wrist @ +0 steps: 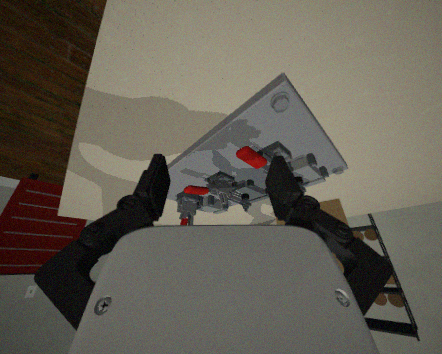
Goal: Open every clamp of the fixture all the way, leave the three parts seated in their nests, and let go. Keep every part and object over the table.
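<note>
The fixture's grey plate (302,122) lies on the table beyond my fingers, turned at an angle in the wrist view. Three red clamp handles show: a large one (251,157) near my right fingertip, a second one (196,190) between the fingers and lower, and a small part of a third (184,221) just above the gripper body's edge. Grey clamp bodies and small blocks stand around them; I cannot tell the parts from the clamps, nor how far each clamp is open. My gripper (218,168) is wide open and empty, in front of the fixture. The right finger hides some of the fixture.
The pale table top (225,45) has its edge at the left, with brown wooden floor (45,75) beyond. A red slatted cabinet (37,212) is at the lower left. A brown board or box (332,211) and a black-framed rack (396,272) holding round brown things are at the lower right.
</note>
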